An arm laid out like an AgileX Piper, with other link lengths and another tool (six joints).
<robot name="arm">
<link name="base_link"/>
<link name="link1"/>
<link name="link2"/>
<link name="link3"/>
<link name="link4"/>
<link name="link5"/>
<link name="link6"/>
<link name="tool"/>
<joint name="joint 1" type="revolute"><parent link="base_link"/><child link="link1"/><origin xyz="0 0 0.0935" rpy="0 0 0"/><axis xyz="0 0 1"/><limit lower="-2.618" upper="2.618"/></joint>
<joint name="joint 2" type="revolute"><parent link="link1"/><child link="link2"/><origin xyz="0 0 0" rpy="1.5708 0 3.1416"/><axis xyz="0 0 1"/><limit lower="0" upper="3.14"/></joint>
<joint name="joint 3" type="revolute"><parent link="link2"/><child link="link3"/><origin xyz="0.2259 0.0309 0" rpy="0 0 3.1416"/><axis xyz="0 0 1"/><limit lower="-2.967" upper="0"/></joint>
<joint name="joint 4" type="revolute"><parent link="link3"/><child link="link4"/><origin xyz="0.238 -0.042 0" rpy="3.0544 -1.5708 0"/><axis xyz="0 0 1"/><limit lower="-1.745" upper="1.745"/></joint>
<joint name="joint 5" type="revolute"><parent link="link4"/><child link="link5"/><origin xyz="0 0 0" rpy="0 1.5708 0"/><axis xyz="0 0 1"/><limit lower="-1.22" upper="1.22"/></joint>
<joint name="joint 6" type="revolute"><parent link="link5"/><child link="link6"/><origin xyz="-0.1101 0 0" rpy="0 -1.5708 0"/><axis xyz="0 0 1"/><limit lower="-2.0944" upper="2.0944"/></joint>
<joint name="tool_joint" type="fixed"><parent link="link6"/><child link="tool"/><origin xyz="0 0 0.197" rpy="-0.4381 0 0.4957"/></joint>
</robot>
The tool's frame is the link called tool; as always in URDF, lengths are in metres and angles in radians.
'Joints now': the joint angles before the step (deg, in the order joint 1, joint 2, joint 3, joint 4, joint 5, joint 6). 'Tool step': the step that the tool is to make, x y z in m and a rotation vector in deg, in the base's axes. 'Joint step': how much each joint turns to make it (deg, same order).
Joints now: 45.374 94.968 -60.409 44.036 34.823 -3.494
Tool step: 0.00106 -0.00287 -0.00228 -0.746 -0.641 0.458
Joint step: 0.001 -0.001 0.001 -1.248 0.000 0.207
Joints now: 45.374 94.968 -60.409 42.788 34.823 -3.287
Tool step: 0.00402 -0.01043 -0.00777 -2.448 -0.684 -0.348
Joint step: -0.001 -0.001 0.000 -4.445 0.055 3.286
